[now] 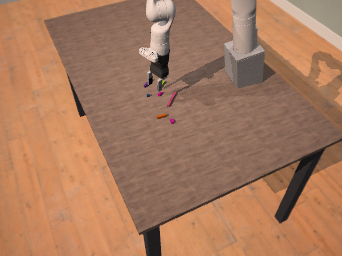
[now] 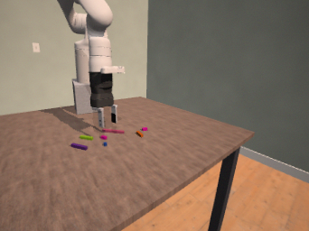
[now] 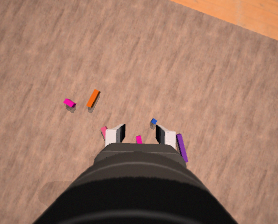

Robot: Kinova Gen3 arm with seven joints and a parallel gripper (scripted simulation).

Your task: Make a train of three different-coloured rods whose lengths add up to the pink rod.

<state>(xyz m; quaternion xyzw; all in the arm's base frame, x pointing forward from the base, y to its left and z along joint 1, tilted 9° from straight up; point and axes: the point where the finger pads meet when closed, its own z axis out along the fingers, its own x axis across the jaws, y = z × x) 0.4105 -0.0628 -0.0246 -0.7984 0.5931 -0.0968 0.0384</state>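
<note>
Now: the blue rod 2 cm ahead of my hand, 3 cm to the right of it and 8 cm below it. Round my hand: purple rod: 1 cm behind, 10 cm to the right, 8 cm below; pink rod: 6 cm behind, 4 cm to the left, 8 cm below; lime rod: 6 cm behind, 6 cm to the right, 8 cm below.
</note>
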